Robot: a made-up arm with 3 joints. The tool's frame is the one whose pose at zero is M.
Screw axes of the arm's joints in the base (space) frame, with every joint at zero. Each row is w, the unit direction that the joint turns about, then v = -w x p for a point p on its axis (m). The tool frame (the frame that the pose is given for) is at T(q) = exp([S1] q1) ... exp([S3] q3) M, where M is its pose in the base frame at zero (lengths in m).
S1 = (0, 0, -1, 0, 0, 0)
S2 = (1, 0, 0, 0, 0.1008, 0.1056)
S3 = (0, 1, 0, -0.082, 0, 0.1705)
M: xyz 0.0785 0.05 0.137 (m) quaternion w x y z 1 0 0 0
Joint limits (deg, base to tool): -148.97..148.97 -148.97..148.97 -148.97..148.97
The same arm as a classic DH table. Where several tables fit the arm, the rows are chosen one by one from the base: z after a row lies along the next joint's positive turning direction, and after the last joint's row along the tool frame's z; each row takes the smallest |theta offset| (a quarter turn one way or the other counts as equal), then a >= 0, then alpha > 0; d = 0 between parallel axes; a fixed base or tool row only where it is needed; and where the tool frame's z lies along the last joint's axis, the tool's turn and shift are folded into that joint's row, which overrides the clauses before.
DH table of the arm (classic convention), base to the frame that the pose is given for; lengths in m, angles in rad. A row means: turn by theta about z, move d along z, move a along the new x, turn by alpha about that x. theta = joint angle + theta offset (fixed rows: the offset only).
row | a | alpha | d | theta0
base (fixed) | 0 | 3.1416 | 0 | 0
joint 1 | 0.1056 | 1.5708 | -0.1008 | 1.5708
joint 2 | 0.0188 | -1.5708 | 0.1705 | 1.5708
joint 3 | 0.092 | -1.5708 | 0.1556 | 1.5708
tool (fixed) | 0 | 0 | 0.055 | 3.1416
Joint limits (rad, base to tool): -2.6..2.6 -2.6..2.6 -2.6..2.6

